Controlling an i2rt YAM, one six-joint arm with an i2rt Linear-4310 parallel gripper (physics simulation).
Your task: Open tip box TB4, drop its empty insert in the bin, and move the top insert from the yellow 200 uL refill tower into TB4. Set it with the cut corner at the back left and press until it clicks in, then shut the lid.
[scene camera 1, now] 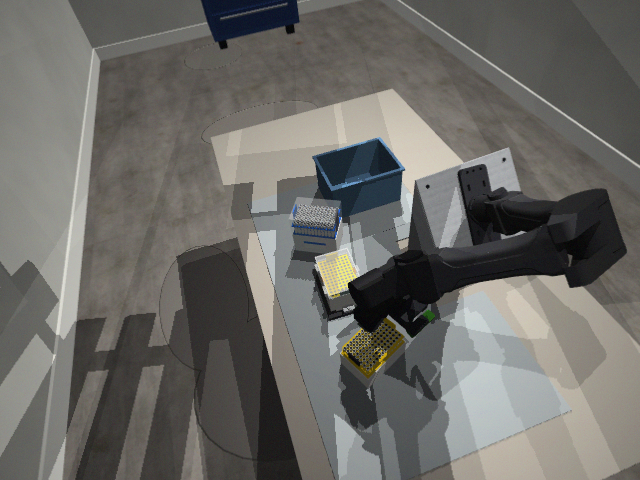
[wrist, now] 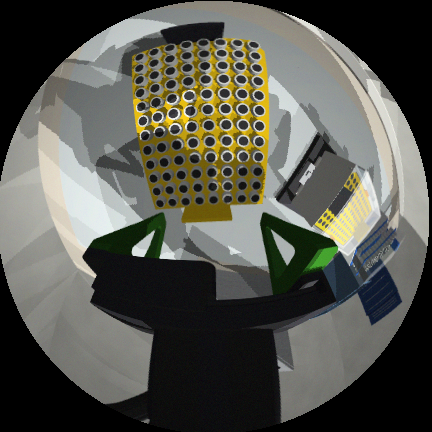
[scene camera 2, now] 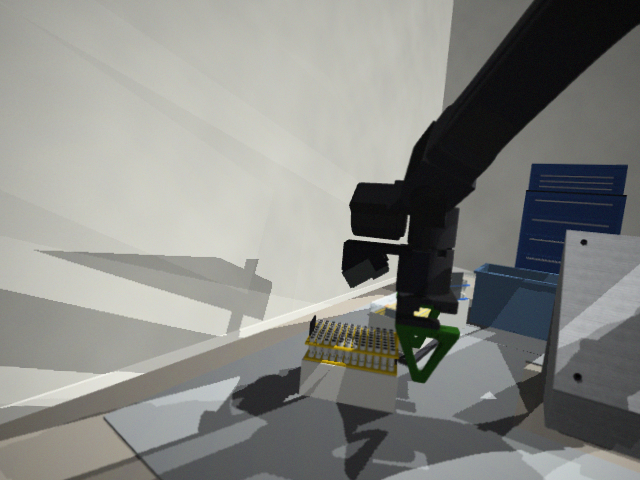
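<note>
The yellow refill tower (scene camera 1: pixel 373 345) (scene camera 2: pixel 348 383) stands on the mat with its top insert (scene camera 2: pixel 353 335) (wrist: pixel 205 120) above another yellow layer. A dark upright piece (scene camera 2: pixel 312 325) (wrist: pixel 194 31) stands at its far end in the wrist view, and a yellow tab (wrist: pixel 206 213) at its near end. My gripper (scene camera 2: pixel 419 364) (wrist: pixel 212 217) is open and empty, its green fingers beside the tabbed end. The tip box (scene camera 1: pixel 338 273) (wrist: pixel 350 207), with a yellow insert under a clear lid, sits in a black holder (scene camera 1: pixel 321 295); its TB4 label is unreadable. The cut corner cannot be made out.
A blue bin (scene camera 1: pixel 364 200) (scene camera 2: pixel 511 304) stands at the back. A blue-and-white tip tower (scene camera 1: pixel 315 241) stands between it and the tip box. A metal plate (scene camera 1: pixel 434 217) (scene camera 2: pixel 594 310) rises at the arm's base. A blue cabinet (scene camera 1: pixel 248 23) (scene camera 2: pixel 568 217) stands beyond the table.
</note>
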